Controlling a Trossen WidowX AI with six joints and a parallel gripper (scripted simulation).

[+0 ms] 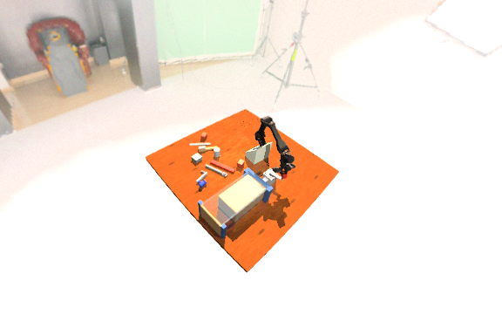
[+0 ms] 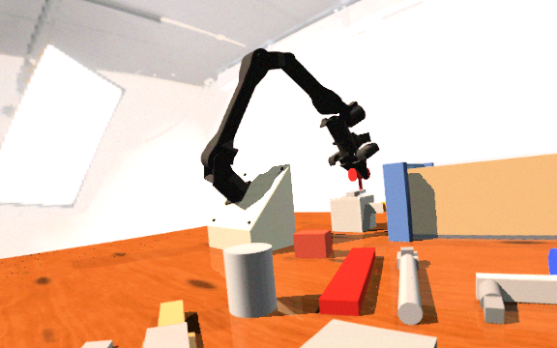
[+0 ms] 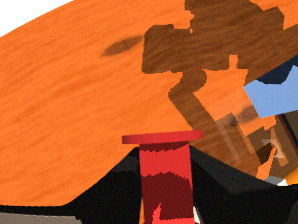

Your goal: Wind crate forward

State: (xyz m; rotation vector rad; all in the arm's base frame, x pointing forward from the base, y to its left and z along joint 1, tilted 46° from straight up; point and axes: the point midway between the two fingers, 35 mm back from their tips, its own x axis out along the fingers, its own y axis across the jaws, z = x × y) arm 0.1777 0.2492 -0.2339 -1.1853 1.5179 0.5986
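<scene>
Right now the winch is 120 mm to the right of my gripper tip, 100 mm below it and 10 mm behind it. From my gripper tip the other things lie so: frame 170 mm ahead, 120 mm to the right, 30 mm below; red knob 20 mm to the right, 10 mm behind; clear-panelled cubby 410 mm ahead, 130 mm to the right, 20 mm below.
</scene>
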